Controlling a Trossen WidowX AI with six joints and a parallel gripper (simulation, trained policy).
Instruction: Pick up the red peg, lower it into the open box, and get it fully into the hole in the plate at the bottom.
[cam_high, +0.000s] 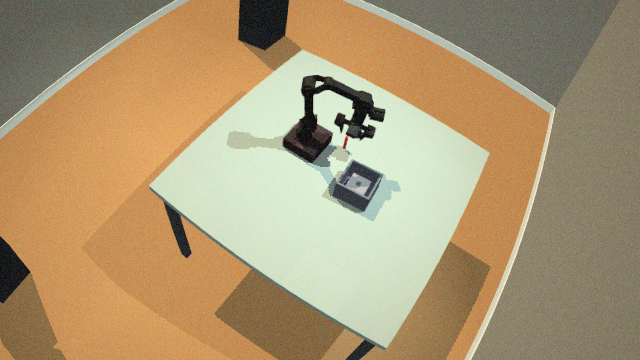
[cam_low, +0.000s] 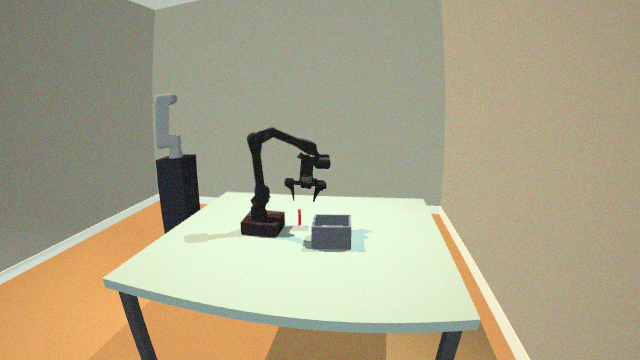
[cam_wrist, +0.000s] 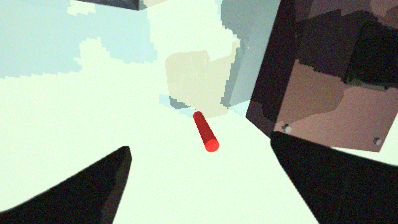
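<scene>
Now: gripper tip 90 mm above the red peg, 30 mm to the right of it and 30 mm past it. Also, from my gripper tip: grey box: 160 mm to the right, 140 mm ahead, 100 mm below; then plate: 160 mm to the right, 140 mm ahead, 80 mm below.
</scene>
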